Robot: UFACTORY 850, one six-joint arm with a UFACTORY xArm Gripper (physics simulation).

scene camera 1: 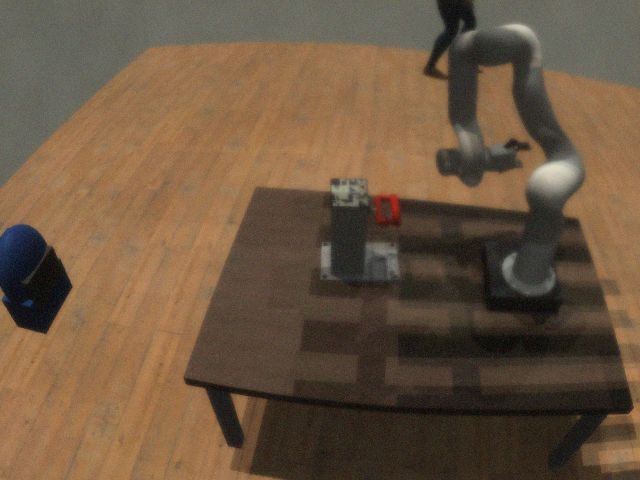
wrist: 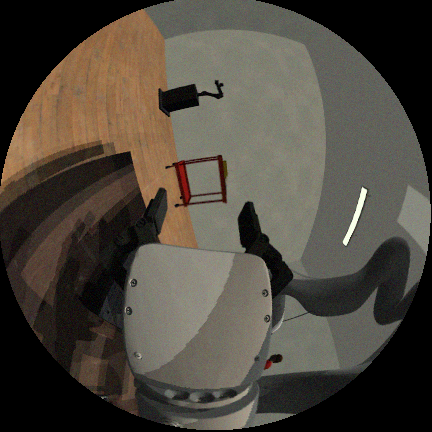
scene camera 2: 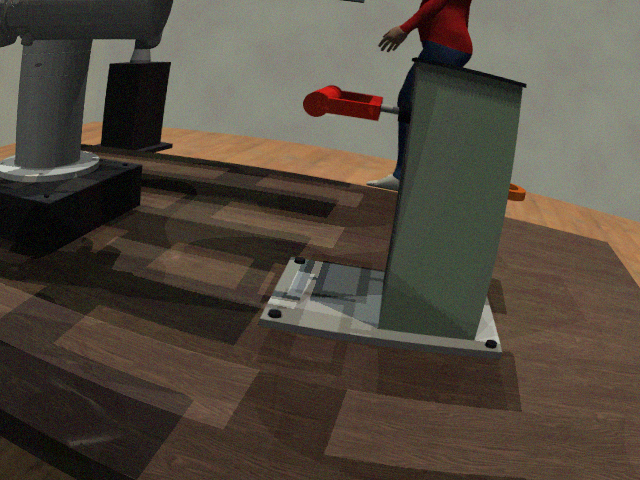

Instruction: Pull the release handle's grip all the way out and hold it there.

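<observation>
The release handle's red grip (scene camera 1: 395,209) (scene camera 2: 316,104) is a hollow frame with a thick round bar at its outer end. A short thin grey rod (scene camera 2: 389,109) shows between it and the upright post (scene camera 1: 348,242) (scene camera 2: 449,196). The post stands on a pale bolted plate (scene camera 1: 325,260) (scene camera 2: 361,334). My gripper (scene camera 1: 522,155) (wrist: 204,203) is open and empty, to the right of the grip in scene camera 1, well apart from it. Its fingers point away from the grip, toward the arm's base side. The gripper does not show in scene camera 2.
The arm's black base block (scene camera 1: 493,299) (scene camera 2: 111,198) stands on the dark table (scene camera 1: 258,320) (scene camera 2: 439,434). A person (scene camera 1: 448,38) (scene camera 2: 447,31) stands beyond the table. A red cart (wrist: 183,183) and a black pedestal (wrist: 181,98) stand off in the wrist view. A blue-topped object (scene camera 1: 21,253) is at far left.
</observation>
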